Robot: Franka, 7 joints.
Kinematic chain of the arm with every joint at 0, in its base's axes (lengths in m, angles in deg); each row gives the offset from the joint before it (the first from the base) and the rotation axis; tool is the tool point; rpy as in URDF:
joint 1: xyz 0 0 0.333 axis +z
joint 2: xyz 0 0 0 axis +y
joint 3: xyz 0 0 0.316 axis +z
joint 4: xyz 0.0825 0 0 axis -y
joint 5: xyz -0.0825 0 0.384 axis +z
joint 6: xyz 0 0 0 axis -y
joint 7: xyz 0.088 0 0 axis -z
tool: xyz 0 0 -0.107 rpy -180 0 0
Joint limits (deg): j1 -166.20..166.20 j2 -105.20..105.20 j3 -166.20..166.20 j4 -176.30..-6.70 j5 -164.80..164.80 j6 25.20..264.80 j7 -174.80..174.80
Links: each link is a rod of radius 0.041 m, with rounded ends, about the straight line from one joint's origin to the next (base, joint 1, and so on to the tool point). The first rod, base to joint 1, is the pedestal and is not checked.
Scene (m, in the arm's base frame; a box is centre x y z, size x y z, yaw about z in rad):
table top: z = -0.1
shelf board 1: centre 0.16 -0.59 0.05 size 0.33 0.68 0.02 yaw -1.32
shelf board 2: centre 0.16 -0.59 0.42 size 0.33 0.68 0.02 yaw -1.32
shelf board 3: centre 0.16 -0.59 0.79 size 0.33 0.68 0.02 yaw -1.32
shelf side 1: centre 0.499 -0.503 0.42 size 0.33 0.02 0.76 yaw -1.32
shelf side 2: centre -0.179 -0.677 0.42 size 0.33 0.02 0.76 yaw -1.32
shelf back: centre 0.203 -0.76 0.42 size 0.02 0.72 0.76 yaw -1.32
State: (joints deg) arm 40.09 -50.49 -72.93 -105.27 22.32 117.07 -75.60
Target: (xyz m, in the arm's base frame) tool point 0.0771 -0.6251 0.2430
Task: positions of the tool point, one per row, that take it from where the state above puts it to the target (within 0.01 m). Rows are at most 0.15 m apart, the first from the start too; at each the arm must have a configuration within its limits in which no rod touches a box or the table.
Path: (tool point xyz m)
1: 0.2655 -0.4372 0.5874
2: 0.2130 -0.4120 0.5627
3: 0.1691 -0.3766 0.5388
4: 0.1357 -0.3347 0.5128
5: 0.1135 -0.2902 0.4822
6: 0.0897 -0.3153 0.4292
7: 0.0629 -0.3283 0.3684
8: 0.0320 -0.3268 0.3047
9: -0.0037 -0.3097 0.2430
10: 0.0101 -0.4217 0.2337
11: 0.0377 -0.5294 0.2346
12: 0.0772 -0.6251 0.2430

